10 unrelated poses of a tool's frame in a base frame.
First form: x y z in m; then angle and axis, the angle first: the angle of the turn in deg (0 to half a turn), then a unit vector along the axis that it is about.
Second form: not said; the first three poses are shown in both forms.
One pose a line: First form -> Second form
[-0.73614, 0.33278, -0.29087, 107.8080, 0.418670, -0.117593, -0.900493] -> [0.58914, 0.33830, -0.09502, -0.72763, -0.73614, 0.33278, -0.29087]
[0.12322, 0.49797, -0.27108, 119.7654, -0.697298, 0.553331, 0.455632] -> [0.50177, -0.60316, 0.47863, 0.39412, 0.12322, 0.49797, -0.27108]
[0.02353, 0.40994, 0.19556, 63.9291, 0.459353, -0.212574, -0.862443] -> [0.84838, 0.24318, -0.11254, -0.45657, 0.02353, 0.40994, 0.19556]
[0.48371, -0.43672, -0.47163, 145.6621, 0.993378, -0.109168, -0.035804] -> [0.29519, 0.94911, -0.10430, -0.03421, 0.48371, -0.43672, -0.47163]
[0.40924, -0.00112, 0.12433, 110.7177, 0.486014, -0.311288, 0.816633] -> [0.56843, 0.39986, -0.25611, 0.67187, 0.40924, -0.00112, 0.12433]
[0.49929, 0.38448, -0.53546, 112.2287, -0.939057, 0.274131, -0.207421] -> [0.55754, -0.77956, 0.22757, -0.17219, 0.49929, 0.38448, -0.53546]
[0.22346, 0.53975, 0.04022, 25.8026, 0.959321, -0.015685, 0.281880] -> [0.97476, 0.21419, -0.00350, 0.06294, 0.22346, 0.53975, 0.04022]
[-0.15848, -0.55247, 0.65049, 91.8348, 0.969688, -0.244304, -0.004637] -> [0.69569, 0.69656, -0.17549, -0.00333, -0.15848, -0.55247, 0.65049]
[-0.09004, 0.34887, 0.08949, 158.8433, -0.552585, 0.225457, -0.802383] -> [0.18358, -0.54319, 0.22163, -0.78875, -0.09004, 0.34887, 0.08949]
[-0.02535, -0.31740, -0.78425, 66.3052, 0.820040, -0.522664, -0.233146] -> [0.83722, 0.44846, -0.28583, -0.12750, -0.02535, -0.31740, -0.78425]
